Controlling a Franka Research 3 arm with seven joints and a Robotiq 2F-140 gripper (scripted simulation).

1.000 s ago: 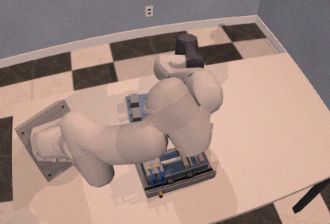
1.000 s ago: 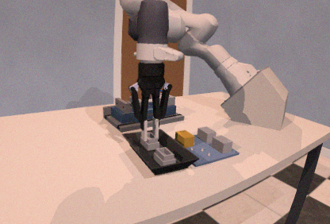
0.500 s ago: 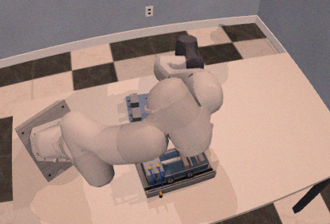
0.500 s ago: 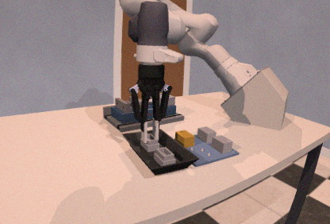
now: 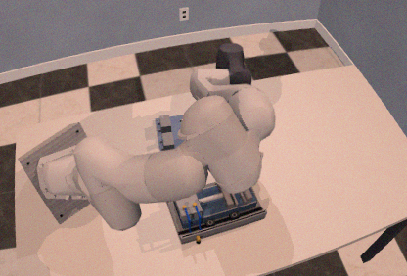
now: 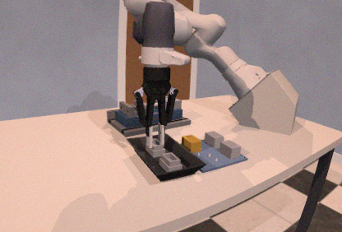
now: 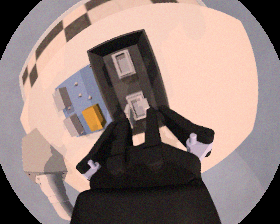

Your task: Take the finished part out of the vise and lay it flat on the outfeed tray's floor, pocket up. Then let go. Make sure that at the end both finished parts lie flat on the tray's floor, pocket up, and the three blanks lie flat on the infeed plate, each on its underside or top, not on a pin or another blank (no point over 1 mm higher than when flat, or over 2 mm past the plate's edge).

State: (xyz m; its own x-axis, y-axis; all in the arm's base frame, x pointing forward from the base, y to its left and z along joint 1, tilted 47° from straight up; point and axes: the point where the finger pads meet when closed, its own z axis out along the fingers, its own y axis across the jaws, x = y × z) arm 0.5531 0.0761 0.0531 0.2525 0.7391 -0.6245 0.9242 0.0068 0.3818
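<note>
The yellow block lies 120 mm behind my hand, 40 mm to the left of it and 40 mm below it. Also, from my hand: blue vise 170 mm behind, 250 mm to the right, 30 mm below; then blue fixture plate 140 mm behind, 90 mm to the left, 70 mm below.
</note>
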